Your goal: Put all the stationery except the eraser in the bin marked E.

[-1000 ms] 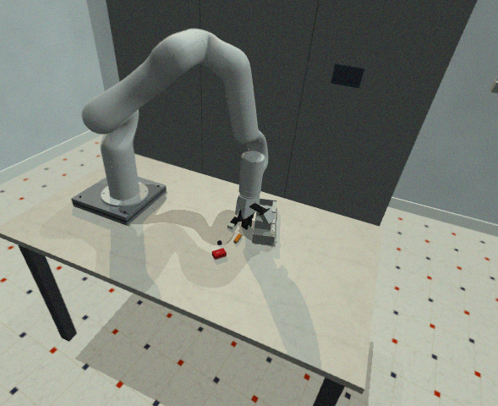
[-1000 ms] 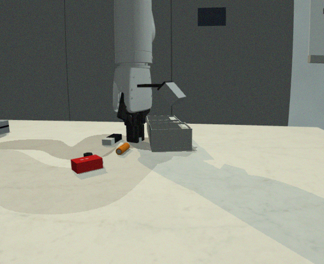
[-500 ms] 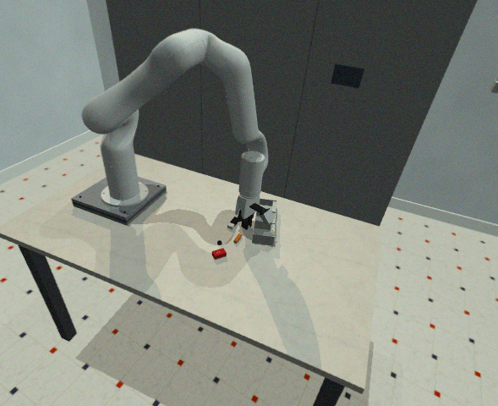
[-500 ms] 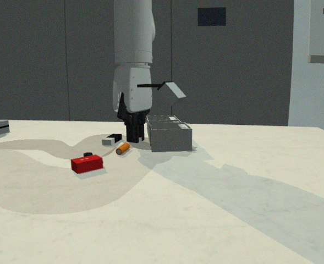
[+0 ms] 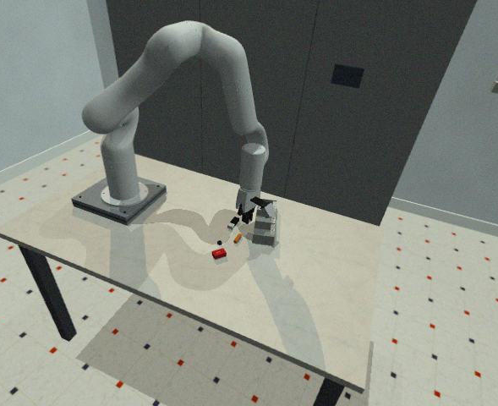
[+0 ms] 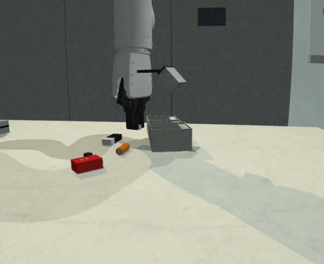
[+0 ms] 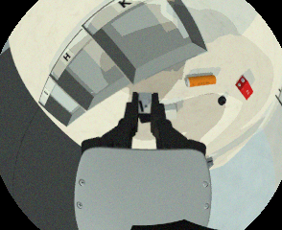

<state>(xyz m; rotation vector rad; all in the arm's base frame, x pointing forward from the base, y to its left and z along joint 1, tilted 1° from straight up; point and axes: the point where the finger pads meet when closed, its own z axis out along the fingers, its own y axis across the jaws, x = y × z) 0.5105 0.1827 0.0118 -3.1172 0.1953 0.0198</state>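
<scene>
My gripper is now 50 mm past the black-and-white block, 50 mm above it and 20 mm to the left of it. The rest, counted from my hand: grey block 10 mm below; bin block 70 mm to the left, 50 mm ahead, 30 mm below; orange cylinder 80 mm to the right, 50 mm below, 10 mm ahead.
</scene>
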